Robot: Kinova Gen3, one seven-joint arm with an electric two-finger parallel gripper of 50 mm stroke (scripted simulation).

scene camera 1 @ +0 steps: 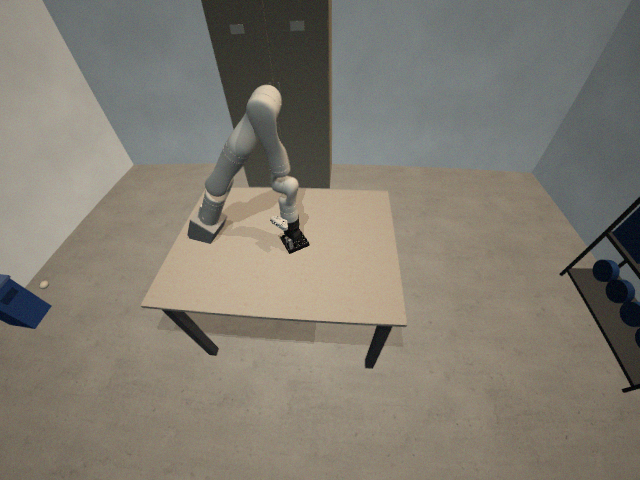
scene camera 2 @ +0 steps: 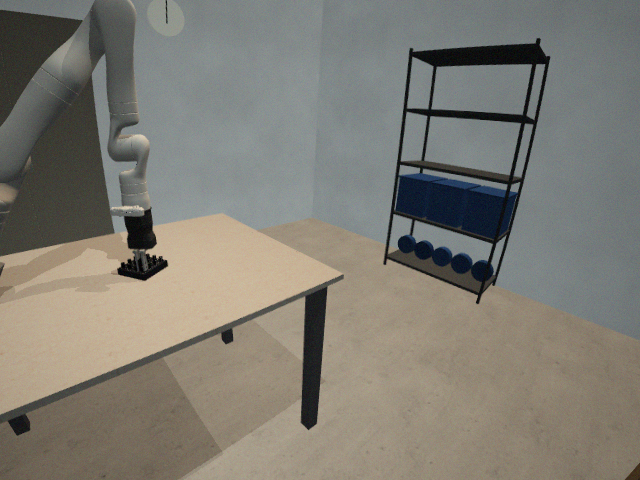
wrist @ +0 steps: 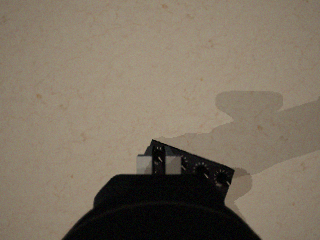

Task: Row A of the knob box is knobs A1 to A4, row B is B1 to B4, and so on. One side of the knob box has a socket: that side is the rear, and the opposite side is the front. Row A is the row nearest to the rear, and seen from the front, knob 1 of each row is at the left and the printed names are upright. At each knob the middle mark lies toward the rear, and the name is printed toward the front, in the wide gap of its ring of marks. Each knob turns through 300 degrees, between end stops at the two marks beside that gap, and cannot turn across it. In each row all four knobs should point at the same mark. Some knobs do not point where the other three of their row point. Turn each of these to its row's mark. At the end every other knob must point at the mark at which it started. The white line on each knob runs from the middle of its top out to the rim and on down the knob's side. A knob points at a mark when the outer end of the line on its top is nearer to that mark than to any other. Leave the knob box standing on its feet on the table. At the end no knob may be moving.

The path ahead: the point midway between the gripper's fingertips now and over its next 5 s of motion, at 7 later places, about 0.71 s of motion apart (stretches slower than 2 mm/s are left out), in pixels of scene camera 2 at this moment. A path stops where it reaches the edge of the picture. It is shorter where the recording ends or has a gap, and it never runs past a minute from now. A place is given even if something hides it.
The gripper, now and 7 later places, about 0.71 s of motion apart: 143, 269; 140, 264; 140, 258; 138, 253; 132, 242; 133, 244; 135, 251; 134, 254
